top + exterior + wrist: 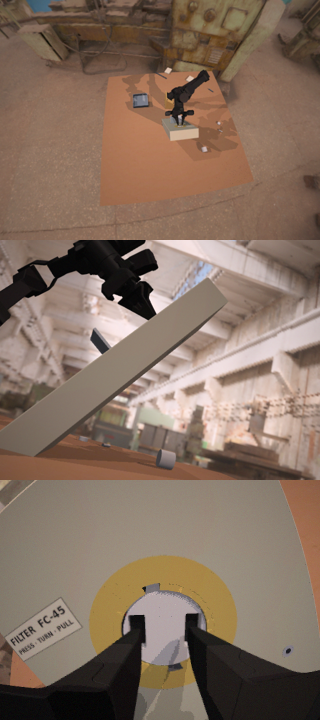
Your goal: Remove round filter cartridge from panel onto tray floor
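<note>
The round filter cartridge lies 20 mm ahead of my gripper tip and 10 mm below it.
</note>
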